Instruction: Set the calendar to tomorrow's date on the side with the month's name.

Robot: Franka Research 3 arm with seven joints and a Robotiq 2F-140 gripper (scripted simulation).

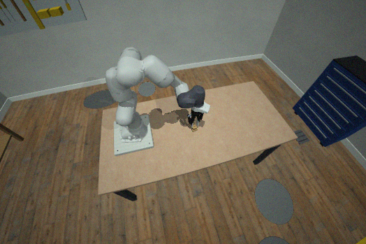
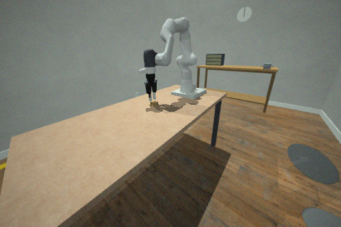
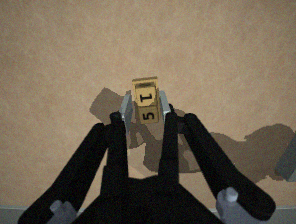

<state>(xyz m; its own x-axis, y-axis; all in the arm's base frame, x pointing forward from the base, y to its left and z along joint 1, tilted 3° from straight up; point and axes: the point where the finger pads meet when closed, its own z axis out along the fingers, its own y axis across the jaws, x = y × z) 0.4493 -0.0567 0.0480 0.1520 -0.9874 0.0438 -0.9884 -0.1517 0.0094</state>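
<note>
Right now the wooden digit cube is 60 mm below my hand. From my hand the other things lie so: wooden tray (70 mm below, 20 mm to the left).
</note>
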